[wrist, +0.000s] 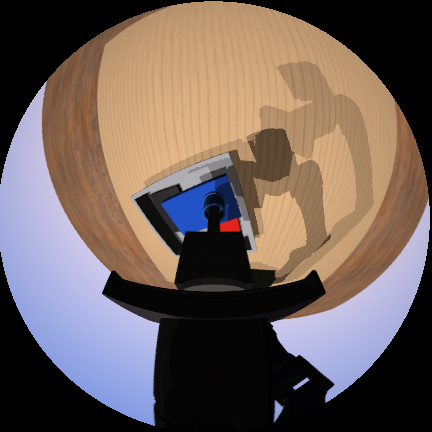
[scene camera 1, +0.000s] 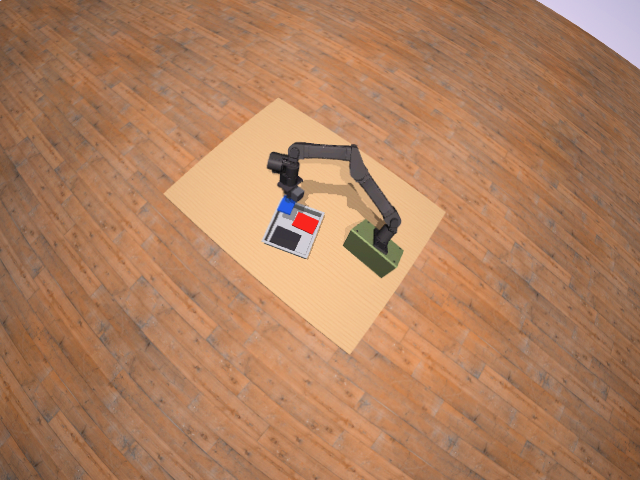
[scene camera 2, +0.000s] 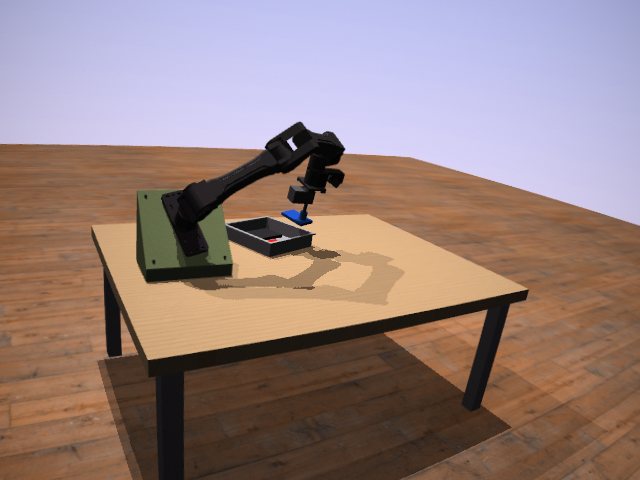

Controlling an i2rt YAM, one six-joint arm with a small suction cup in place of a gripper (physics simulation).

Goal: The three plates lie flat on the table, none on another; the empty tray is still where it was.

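Seen in the pictures: end effector, tool point: (wrist: 213,197) (scene camera 1: 287,201) (scene camera 2: 301,221); arm's base, origin of the base link: (scene camera 1: 379,241) (scene camera 2: 184,223).
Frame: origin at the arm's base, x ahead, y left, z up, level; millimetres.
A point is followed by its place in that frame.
My suction cup (scene camera 2: 303,215) (wrist: 214,204) @(x 458, y 45, z -42 mm) holds a blue plate (scene camera 1: 285,205) @(x 451, y 72, z -25 mm) (scene camera 2: 293,214) @(x 443, y 75, z -25 mm) (wrist: 187,207) @(x 456, y 77, z -24 mm) by its upper face. The blue plate is in the air above one end of the grey tray (scene camera 1: 311,246) @(x 253, y 158, z -83 mm) (scene camera 2: 290,247) @(x 392, y 5, z -118 mm) (wrist: 141,192) @(x 466, y 214, z -84 mm), higher than the tray's walls. A red plate (scene camera 1: 305,222) @(x 347, y 58, z -120 mm) (scene camera 2: 272,240) @(x 377, y 93, z -119 mm) (wrist: 231,225) @(x 342, y 37, z -120 mm) lies in the tray, partly hidden in the wrist view and in scene camera 2. A black plate (scene camera 1: 284,238) @(x 388, y 182, z -121 mm) lies in the tray beside the red one, apart from it; the blue plate covers part of it in the wrist view.
The arm's green wedge base (scene camera 1: 369,250) @(x 23, y 79, z 36 mm) (scene camera 2: 181,272) @(x -40, y -83, z -112 mm) stands near one edge of the wooden table (scene camera 1: 330,310) @(x 29, y 356, z -134 mm) (scene camera 2: 413,279) @(x 624, y -348, z -134 mm) (wrist: 200,75) @(x 670, y 48, z -134 mm). The arm arches from the base to the tray, and its shadow falls on the table beside the tray.
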